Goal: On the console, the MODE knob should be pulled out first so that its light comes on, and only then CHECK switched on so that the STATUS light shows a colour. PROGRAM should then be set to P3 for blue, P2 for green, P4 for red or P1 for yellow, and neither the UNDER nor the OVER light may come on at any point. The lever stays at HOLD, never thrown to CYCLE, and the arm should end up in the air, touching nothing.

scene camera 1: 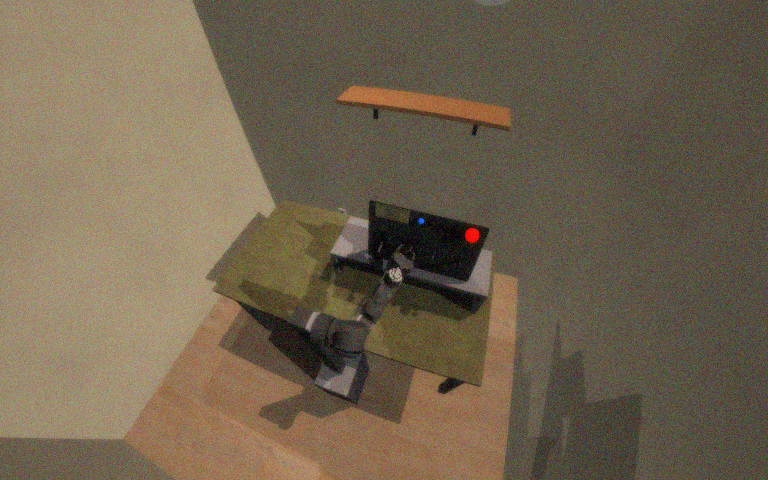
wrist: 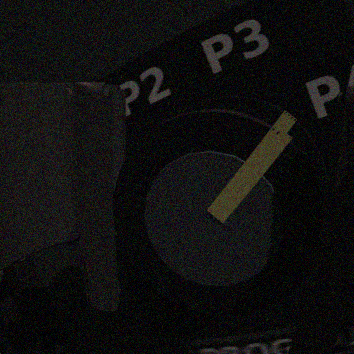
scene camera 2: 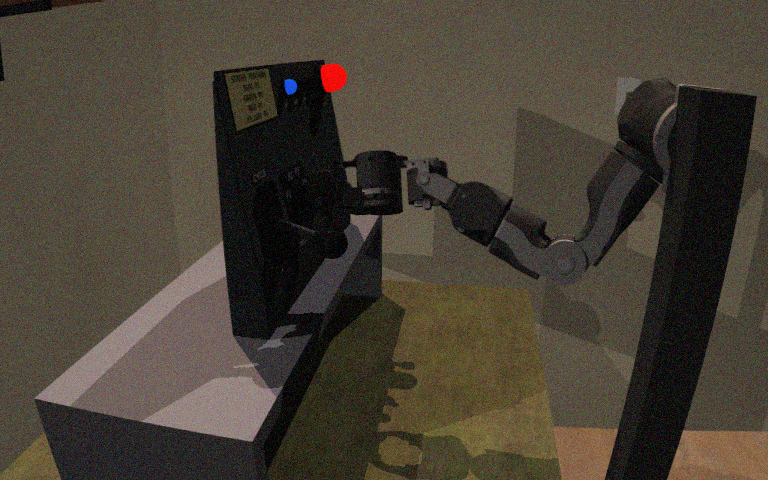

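The dark console (scene camera 1: pixel 444 251) (scene camera 2: pixel 243 150) stands upright. A small blue light (scene camera 1: pixel 420 220) (scene camera 2: pixel 290 86) and a large red light (scene camera 1: pixel 471 234) (scene camera 2: pixel 333 77) glow at its top; no other light glows. My gripper (scene camera 1: pixel 403 253) (scene camera 2: pixel 325 186) is shut on the PROGRAM knob (wrist: pixel 200 240) at the console's face. One finger (wrist: pixel 102 200) shows at the left in the wrist view; the other is lost in the dark. The knob's yellow pointer (wrist: pixel 250 167) lies between P3 and P4, nearer P4. The lever (scene camera 2: pixel 300 228) sticks out, its ball (scene camera 2: pixel 331 243) below my gripper. MODE and CHECK are too dark to tell.
A yellow note (scene camera 1: pixel 391 212) (scene camera 2: pixel 252 99) is on the console's upper left. The console stands on a grey riser (scene camera 1: pixel 348 240) (scene camera 2: pixel 198 418) on the olive-topped table (scene camera 1: pixel 436 345) (scene camera 2: pixel 470 316). A wooden shelf (scene camera 1: pixel 424 104) is on the wall above.
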